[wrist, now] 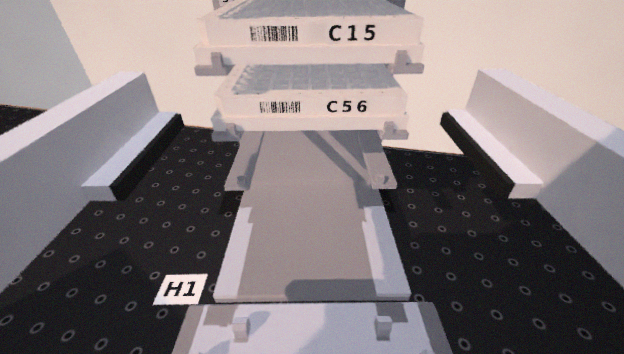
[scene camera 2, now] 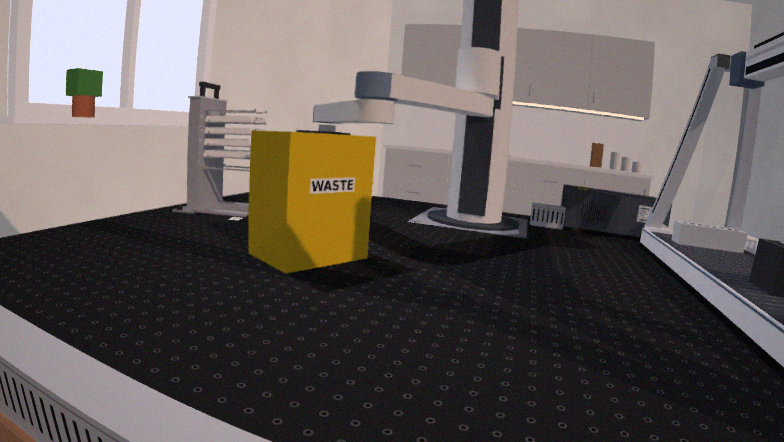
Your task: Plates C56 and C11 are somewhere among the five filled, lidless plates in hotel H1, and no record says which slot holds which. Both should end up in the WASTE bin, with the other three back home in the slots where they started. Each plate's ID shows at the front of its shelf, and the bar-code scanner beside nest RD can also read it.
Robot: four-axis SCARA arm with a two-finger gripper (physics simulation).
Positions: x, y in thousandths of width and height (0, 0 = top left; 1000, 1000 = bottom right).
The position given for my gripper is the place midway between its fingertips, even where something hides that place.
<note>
In view: my gripper (wrist: 499, 278) and an H1 label (wrist: 283, 818).
</note>
